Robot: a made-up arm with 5 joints.
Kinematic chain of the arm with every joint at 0, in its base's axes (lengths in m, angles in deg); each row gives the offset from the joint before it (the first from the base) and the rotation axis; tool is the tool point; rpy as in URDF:
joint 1: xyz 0.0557 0 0.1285 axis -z
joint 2: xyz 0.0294 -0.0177 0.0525 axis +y
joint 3: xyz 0.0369 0 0.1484 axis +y
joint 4: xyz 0.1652 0 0.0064 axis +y
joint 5: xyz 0.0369 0.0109 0 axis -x
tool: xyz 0 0 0 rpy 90 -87.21 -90
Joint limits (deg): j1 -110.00..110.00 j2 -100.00..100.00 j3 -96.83..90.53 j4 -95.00..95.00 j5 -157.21..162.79
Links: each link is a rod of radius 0.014 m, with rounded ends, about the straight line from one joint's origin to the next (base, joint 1, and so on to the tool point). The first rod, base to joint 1, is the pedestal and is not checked.
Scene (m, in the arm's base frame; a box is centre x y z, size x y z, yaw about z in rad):
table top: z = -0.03
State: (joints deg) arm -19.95 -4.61 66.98 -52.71 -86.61
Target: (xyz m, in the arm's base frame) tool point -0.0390 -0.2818 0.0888
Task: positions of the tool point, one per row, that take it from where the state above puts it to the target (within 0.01 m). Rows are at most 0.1 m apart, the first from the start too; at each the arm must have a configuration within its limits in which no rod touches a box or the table.
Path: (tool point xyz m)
1: 0.2462 0.0126 0.1786
2: 0.2606 -0.0368 0.1729
3: 0.2607 -0.0921 0.1654
4: 0.2445 -0.1486 0.1561
5: 0.2116 -0.2014 0.1453
6: 0.1633 -0.2452 0.1330
7: 0.1023 -0.2754 0.1193
8: 0.0331 -0.2883 0.1045
9: -0.0390 -0.2818 0.0888

